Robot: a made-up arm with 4 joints.
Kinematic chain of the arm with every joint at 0, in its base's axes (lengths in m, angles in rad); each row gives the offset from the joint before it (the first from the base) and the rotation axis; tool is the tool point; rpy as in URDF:
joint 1: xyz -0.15 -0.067 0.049 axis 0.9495 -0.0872 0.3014
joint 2: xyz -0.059 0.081 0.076 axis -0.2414 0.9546 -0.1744
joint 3: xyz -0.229 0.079 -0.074 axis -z
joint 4: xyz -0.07 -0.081 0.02 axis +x
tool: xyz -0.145 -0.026 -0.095 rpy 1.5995 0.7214 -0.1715
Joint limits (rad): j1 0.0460..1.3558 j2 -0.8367..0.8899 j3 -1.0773..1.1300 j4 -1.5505..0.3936
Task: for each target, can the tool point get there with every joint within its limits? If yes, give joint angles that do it. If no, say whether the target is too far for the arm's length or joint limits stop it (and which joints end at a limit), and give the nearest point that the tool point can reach.
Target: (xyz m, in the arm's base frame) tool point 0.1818 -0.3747 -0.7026
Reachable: no: too far | nearest point -0.2592 -0.1132 -0.1934 | short by 0.723 m
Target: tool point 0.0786 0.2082 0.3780
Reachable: no: joint limits stop it (at a limit: joint 1, joint 2, joint 3) | nearest point -0.2233 0.0862 -0.0895 | short by 0.570 m
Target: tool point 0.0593 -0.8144 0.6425
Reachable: no: too far | nearest point -0.4471 -0.4097 0.2225 | short by 0.772 m
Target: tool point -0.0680 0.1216 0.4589
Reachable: no: joint limits stop it (at a limit: joint 1, joint 2, joint 3, joint 4) | nearest point -0.3554 -0.1515 0.2773 | short by 0.436 m
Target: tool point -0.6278 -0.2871 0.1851
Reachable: yes | joints 0.8021 0.6715 -0.0933 -0.3939
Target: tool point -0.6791 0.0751 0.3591
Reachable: yes | joints 0.2350 0.6913 0.7203 -0.7852
